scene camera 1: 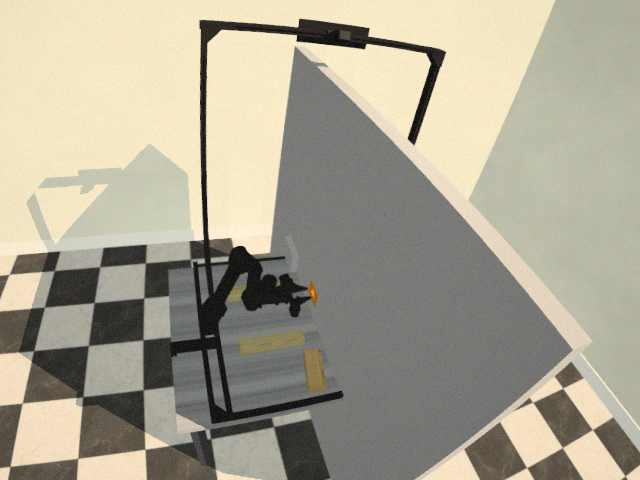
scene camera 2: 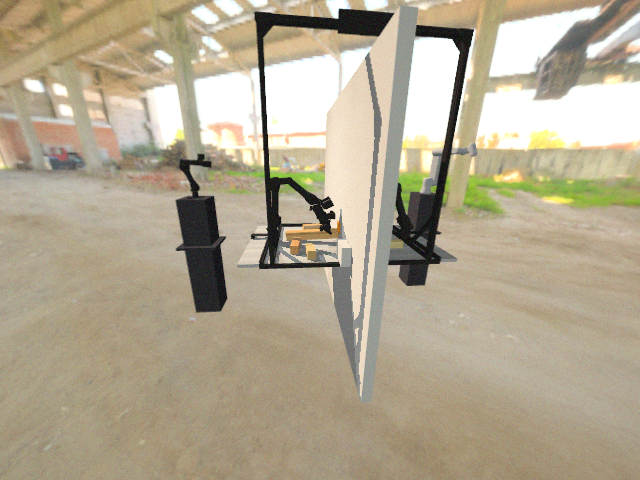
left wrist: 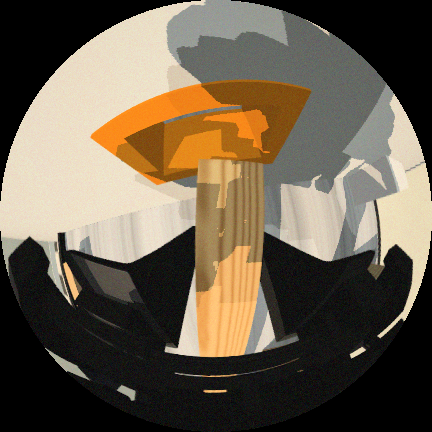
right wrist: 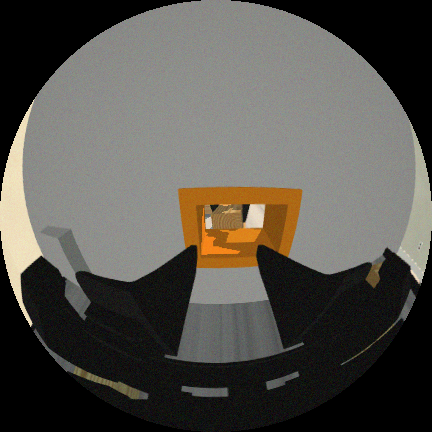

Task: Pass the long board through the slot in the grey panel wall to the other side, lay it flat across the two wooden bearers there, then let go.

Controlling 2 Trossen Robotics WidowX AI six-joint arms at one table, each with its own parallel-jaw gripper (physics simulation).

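Frame: origin at the left arm's base, x ahead, y left, z up, level; centimetres.
Seen in the pictures: left gripper, fingertip midpoint: [scene camera 2: 331, 233] [left wrist: 224, 232] [right wrist: 230, 222]; right gripper, fingertip midpoint: [scene camera 1: 309, 293] [right wrist: 227, 250]; right arm's base, link origin: [scene camera 1: 208, 328] [scene camera 2: 404, 236].
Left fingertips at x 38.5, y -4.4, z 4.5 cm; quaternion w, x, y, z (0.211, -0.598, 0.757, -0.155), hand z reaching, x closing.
Note:
Pixels of each thing's top centre, then the offset from my left fingertips to it. "pt": a spot on its surface instead.
- long board, top centre: [left wrist: 213, 381] [right wrist: 237, 185] [scene camera 2: 311, 227] dx -12.7, dy +2.6, dz +3.3 cm
- orange-rimmed slot, surface spot: [left wrist: 150, 107] pt dx +4.5, dy +1.6, dz +7.0 cm
- wooden block, top centre: [scene camera 1: 314, 367] dx +17.1, dy +29.8, dz -2.6 cm
- grey upright, surface spot: [right wrist: 72, 250] pt dx +11.0, dy -22.6, dz +0.7 cm
The long board [scene camera 2: 305, 235] [left wrist: 227, 280] is held by my left gripper [scene camera 2: 328, 230] [left wrist: 224, 232], shut on it. Its front end is at the orange-rimmed slot [scene camera 1: 312, 285] [left wrist: 150, 107] [right wrist: 240, 195] in the panel wall [scene camera 1: 403, 289] [scene camera 2: 351, 155]. In the right wrist view its end grain [right wrist: 227, 220] shows through the opening, left of the middle; how far it is inside I cannot tell. My right gripper [scene camera 1: 308, 292] [right wrist: 227, 250] is part open and empty, close in front of the slot on the other side. Two pale bearers [scene camera 1: 271, 342] [scene camera 1: 236, 294] lie below, the second partly hidden by my arm.
A wooden block [scene camera 1: 314, 369] lies by the wall on the right arm's side. On the left arm's side lie two short blocks [scene camera 2: 295, 246] [scene camera 2: 310, 251]. A grey upright [scene camera 1: 293, 253] [right wrist: 72, 250] stands against the wall. A black frame [scene camera 1: 203, 155] [scene camera 2: 264, 103] surrounds the table.

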